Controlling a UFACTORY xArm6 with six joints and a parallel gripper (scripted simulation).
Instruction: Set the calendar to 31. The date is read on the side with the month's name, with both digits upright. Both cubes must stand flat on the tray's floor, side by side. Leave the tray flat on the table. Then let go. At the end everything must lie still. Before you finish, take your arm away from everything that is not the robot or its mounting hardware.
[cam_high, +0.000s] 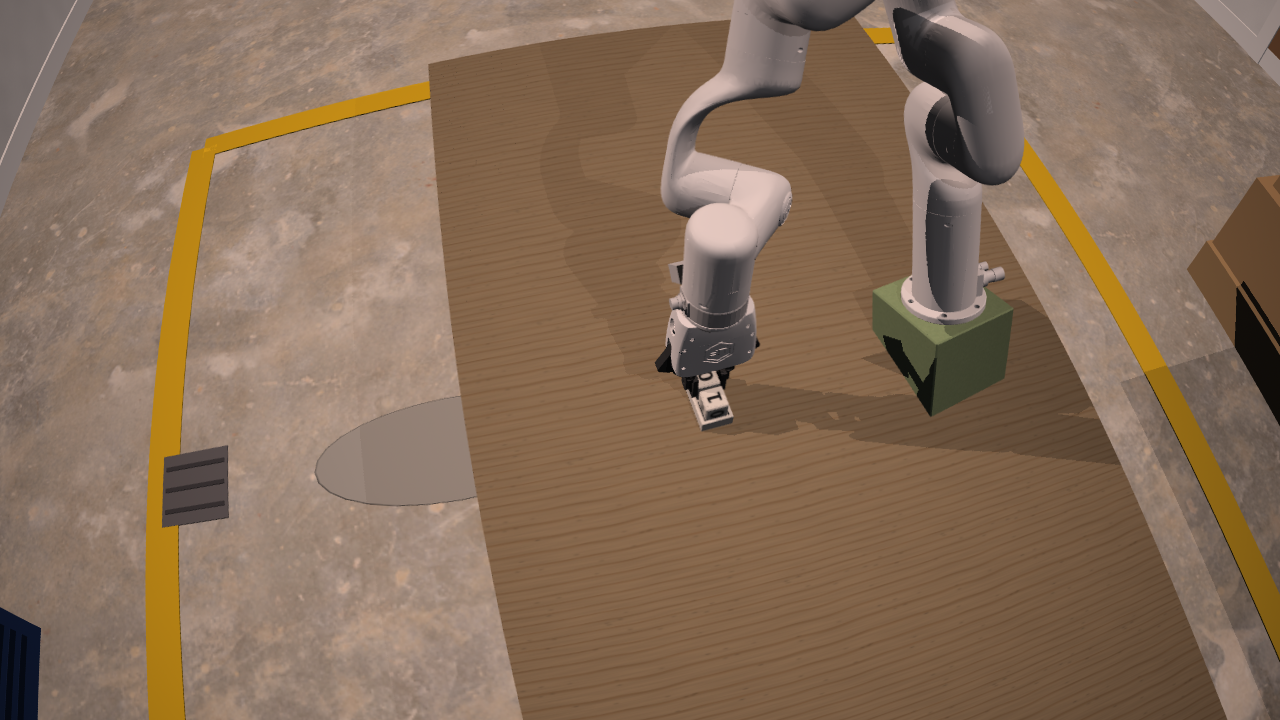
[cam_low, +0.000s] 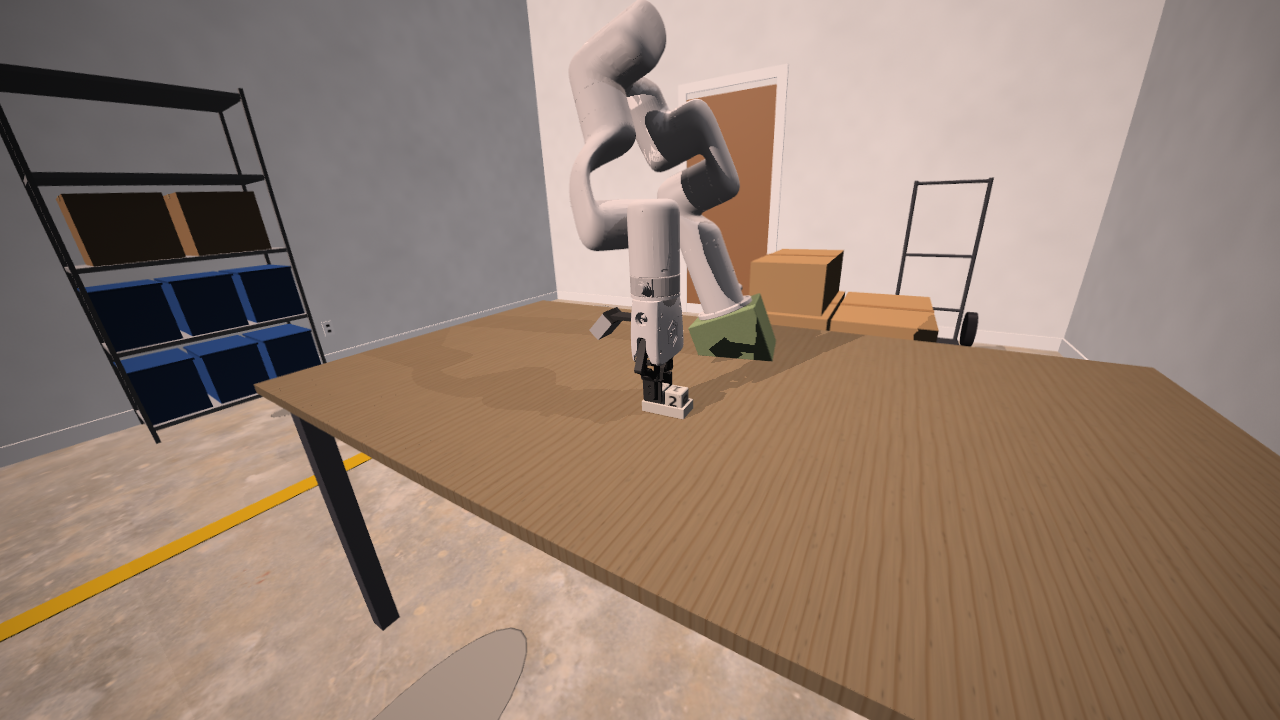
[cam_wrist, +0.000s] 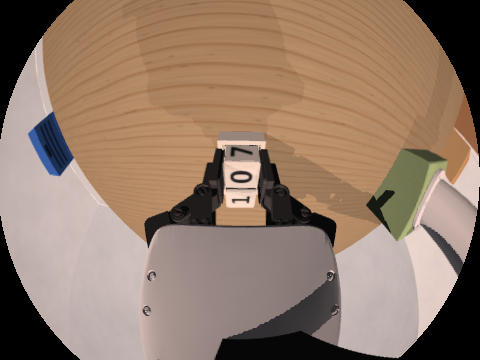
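Now: the tray 3 cm below my hand and 2 cm to the left of it. From my hand the other things lie so: cube: 3 cm to the left, 2 cm below.
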